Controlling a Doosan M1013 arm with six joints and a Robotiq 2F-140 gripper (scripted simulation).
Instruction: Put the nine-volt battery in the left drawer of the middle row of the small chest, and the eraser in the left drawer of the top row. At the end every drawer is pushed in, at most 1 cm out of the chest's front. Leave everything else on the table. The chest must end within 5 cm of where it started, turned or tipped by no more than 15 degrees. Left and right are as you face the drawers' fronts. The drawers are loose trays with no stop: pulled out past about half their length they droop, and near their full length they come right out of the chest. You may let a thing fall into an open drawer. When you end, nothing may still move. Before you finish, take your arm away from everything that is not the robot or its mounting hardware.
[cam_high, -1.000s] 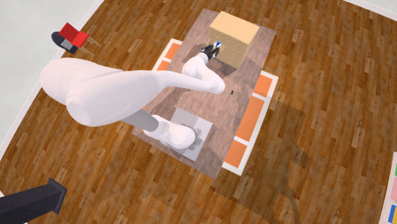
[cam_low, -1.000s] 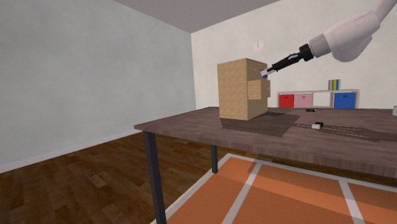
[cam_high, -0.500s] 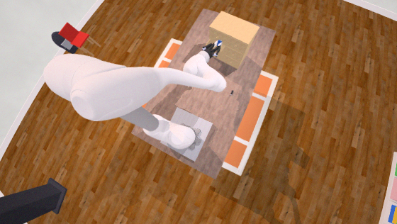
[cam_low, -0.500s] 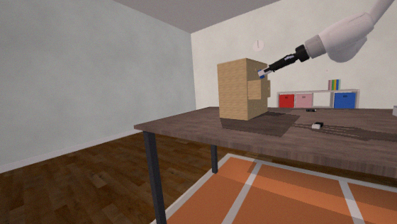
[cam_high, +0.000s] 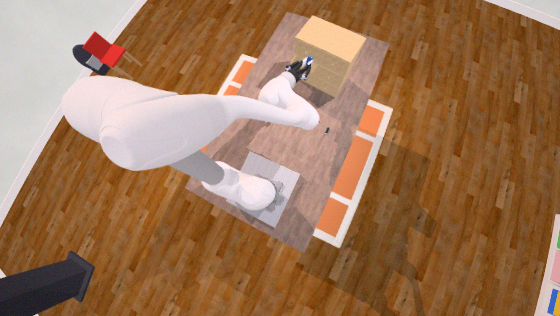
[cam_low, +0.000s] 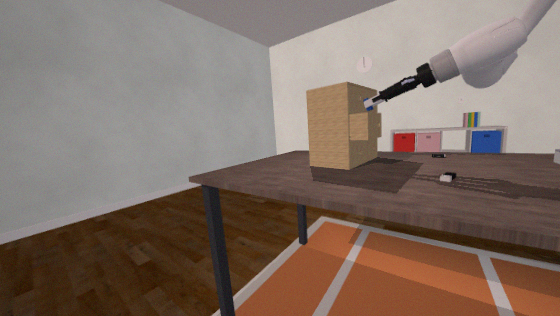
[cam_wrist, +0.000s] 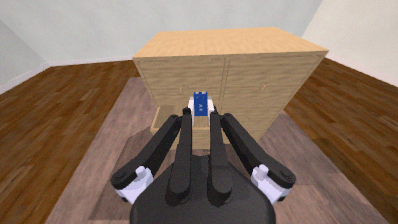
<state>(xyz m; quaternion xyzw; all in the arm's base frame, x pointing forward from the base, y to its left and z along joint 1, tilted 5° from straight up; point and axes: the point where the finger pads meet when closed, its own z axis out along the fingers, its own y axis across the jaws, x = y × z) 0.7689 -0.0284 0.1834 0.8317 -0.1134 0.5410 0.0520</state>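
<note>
My hand is 30 mm short of the blue nine-volt battery and 10 mm to the left of it. Round my hand: eraser 210 mm behind, 170 mm to the left, 250 mm below.
</note>
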